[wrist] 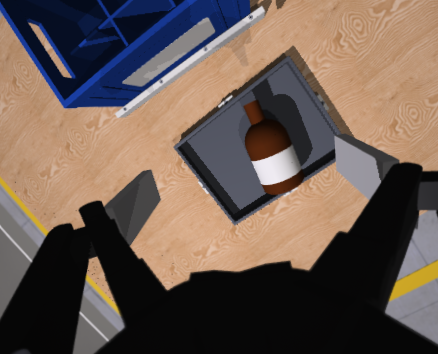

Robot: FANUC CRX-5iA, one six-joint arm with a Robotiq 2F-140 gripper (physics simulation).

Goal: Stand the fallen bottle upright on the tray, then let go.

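Frame: origin at the arm's base, x ahead, y left, z up, level; metres.
Seen in the pictures: gripper, between the fingertips: (241,169).
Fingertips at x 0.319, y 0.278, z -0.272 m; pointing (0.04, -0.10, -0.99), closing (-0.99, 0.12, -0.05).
Note:
Pixels of each thing's top centre, then the offset from my fingertips to it. "spot": a spot on its surface instead. Level surfaces: height alone.
- brown bottle, centre of its top: (269,149) 0.025 m back, 0.026 m left, 0.202 m down
- grey tray, centre of its top: (259,148) 0.008 m back, 0.029 m left, 0.255 m down
- blue crate, a spot on its surface: (92,92) spot: 0.171 m ahead, 0.129 m right, 0.123 m down
- pale rail, centre of its top: (182,65) 0.073 m ahead, 0.146 m right, 0.251 m down
- wooden table, height of its surface: 0.281 m down
The brown bottle (277,167) with a white label lies on its side in the grey tray (212,150). Its neck points to the upper left of the view, and its base lies at the tray's lower wall and hides part of the rim there. A dark shadow falls on the tray floor to the right of the bottle. My gripper (241,169) is wide open with nothing between the fingers. It hangs above the table, with one fingertip seen left of the tray and the other at the tray's right corner.
A blue crate (92,92) with inner dividers stands at the upper left. A pale rail (183,65) with screws runs along its side, between crate and tray. The wooden table (185,240) ends at the lower left, with a yellow floor line beyond.

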